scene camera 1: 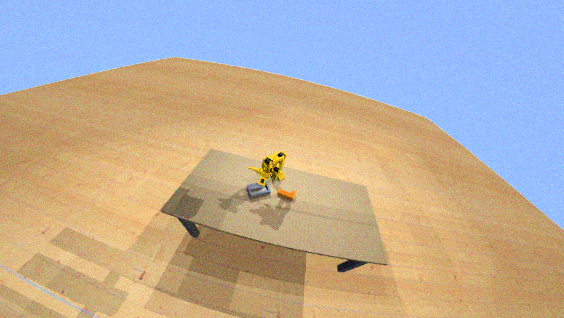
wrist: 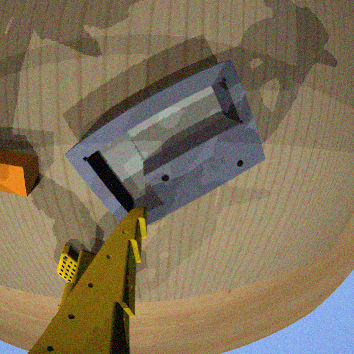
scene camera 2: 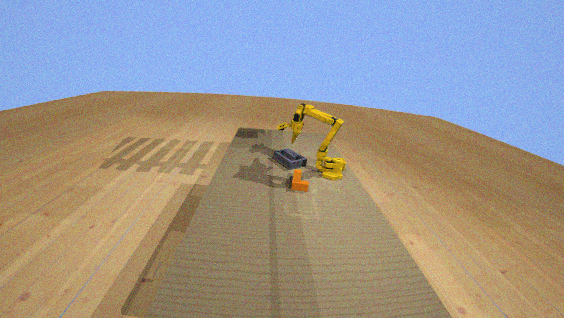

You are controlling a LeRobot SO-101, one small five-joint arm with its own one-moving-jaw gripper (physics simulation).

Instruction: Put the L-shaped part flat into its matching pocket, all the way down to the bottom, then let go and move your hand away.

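Seen in the pictures: hand, its tool point: [wrist: 145,218] [scene camera 2: 292,142]; arm's base, origin of its link: [scene camera 1: 276,177] [wrist: 90,257] [scene camera 2: 325,173].
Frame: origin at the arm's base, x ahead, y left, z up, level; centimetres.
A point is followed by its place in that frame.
The orange L-shaped part [scene camera 1: 286,194] @[x 14.9, y 9.2, z 3.0 cm] [scene camera 2: 300,186] @[x 13.4, y 14.7, z 1.8 cm] lies on the table beside the blue-grey block, apart from it; one end of the part [wrist: 12,175] @[x 13.8, y 4.8, z 3.0 cm] shows at the left edge of the wrist view. The block [scene camera 1: 260,195] @[x 19.7, y -7.4, z 1.7 cm] [scene camera 2: 292,163] @[x 15.0, y -1.7, z 3.1 cm] [wrist: 200,162] @[x 14.9, y -11.9, z 3.6 cm] has an open pocket [wrist: 170,125] @[x 17.1, y -9.9, z 0.5 cm] with a pale floor and no part in it. My gripper [scene camera 1: 255,176] @[x 15.5, y -7.4, z 10.7 cm] [scene camera 2: 286,135] @[x 15.5, y -7.4, z 10.7 cm] is fully open and empty, its jaws above the block. In the wrist view one notched jaw [wrist: 122,245] @[x 15.9, y -6.7, z 12.5 cm] shows, its tip drawn over the block's near edge.
The table [scene camera 1: 330,220] @[x 25.1, y 40.7, z 0.0 cm] [scene camera 2: 280,250] @[x 21.5, y 43.0, z 0.0 cm] carries the arm's base [scene camera 2: 332,169] @[x -2.2, y 1.0, z 2.7 cm], which stands near the block and the part. Arm shadows fall on the table around the block. The wooden floor [scene camera 1: 125,115] surrounds the table.
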